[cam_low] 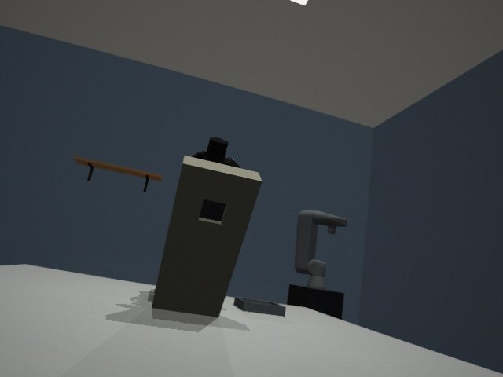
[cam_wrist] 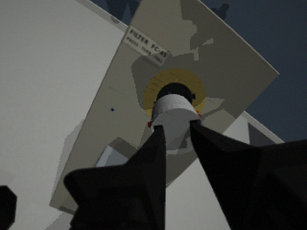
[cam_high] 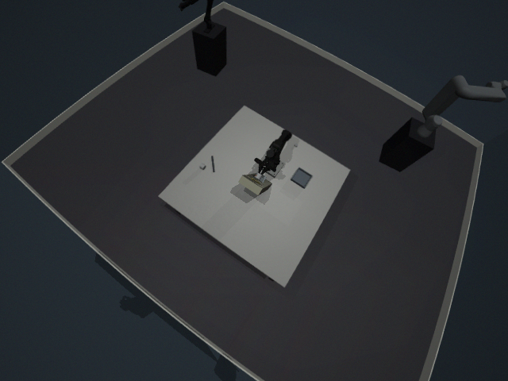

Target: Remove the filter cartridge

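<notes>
The round filter cartridge is 10 mm below my gripper tip and 10 mm ahead of it. Also, from my gripper tip: square tray (330 mm to the left, 310 mm behind, 300 mm below); then small white piece (530 mm to the right, 290 mm below, 30 mm ahead).
</notes>
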